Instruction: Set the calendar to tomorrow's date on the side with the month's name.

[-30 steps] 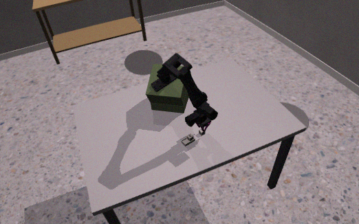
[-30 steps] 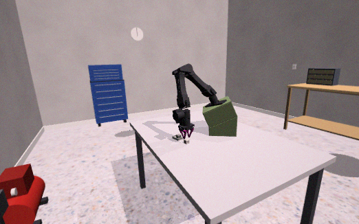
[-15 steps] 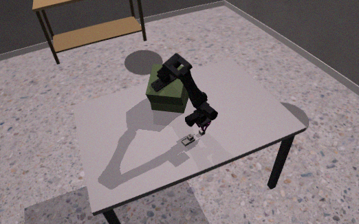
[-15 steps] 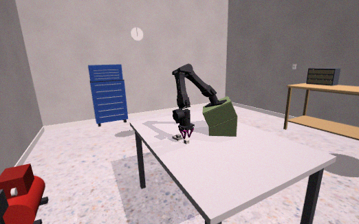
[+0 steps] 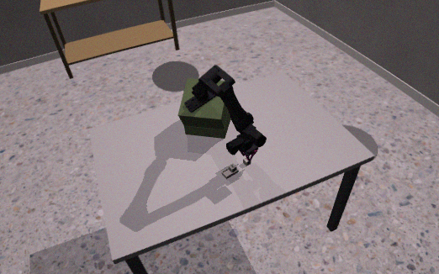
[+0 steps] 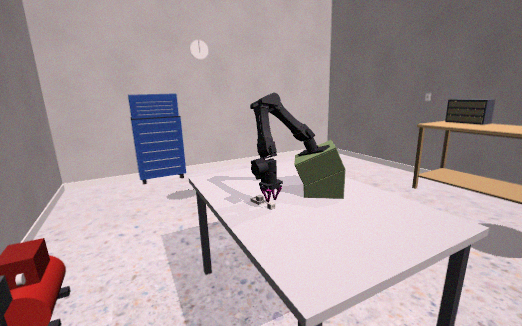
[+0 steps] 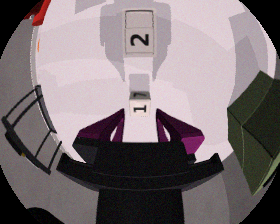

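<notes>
Now: the white cube 3 cm below my hand. From my hand the other things lie so: calendar tray 11 cm to the right, 4 cm below.
</notes>
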